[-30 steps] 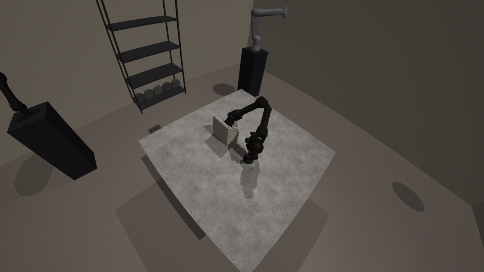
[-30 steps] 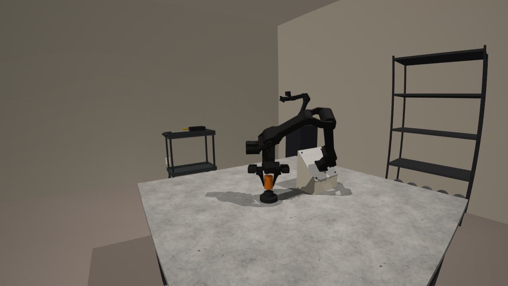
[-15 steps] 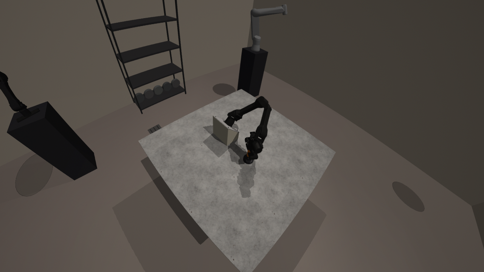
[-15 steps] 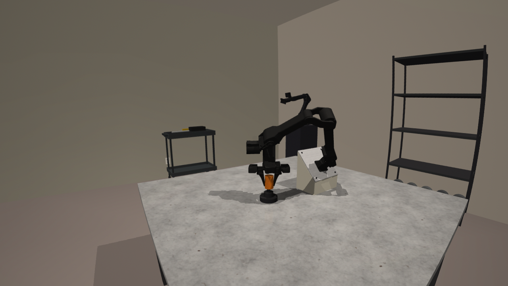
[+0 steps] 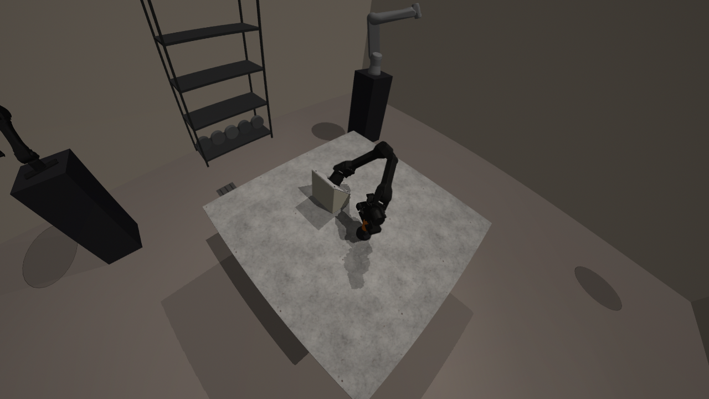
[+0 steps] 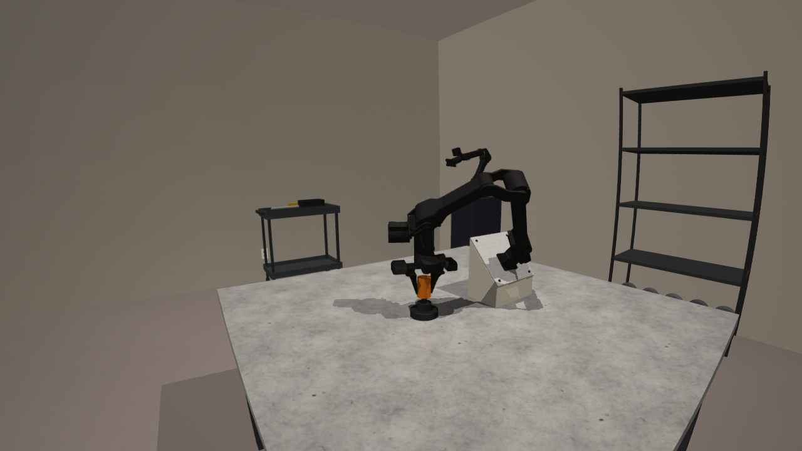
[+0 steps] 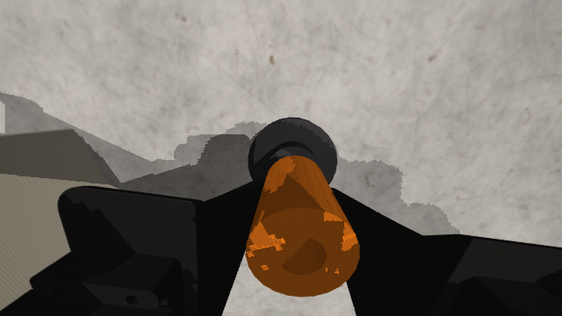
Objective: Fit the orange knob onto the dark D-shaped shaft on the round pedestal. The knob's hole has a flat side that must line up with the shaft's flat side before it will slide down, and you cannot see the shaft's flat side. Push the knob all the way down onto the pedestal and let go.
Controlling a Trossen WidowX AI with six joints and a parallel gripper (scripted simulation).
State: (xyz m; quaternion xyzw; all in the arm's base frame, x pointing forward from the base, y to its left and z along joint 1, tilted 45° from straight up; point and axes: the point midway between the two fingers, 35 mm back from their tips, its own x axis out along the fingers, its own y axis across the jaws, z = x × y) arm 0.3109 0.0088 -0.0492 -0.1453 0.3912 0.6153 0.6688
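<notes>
My gripper tip is now 20 mm below the orange knob. Round my gripper tip: dark round pedestal: 40 mm below.
</notes>
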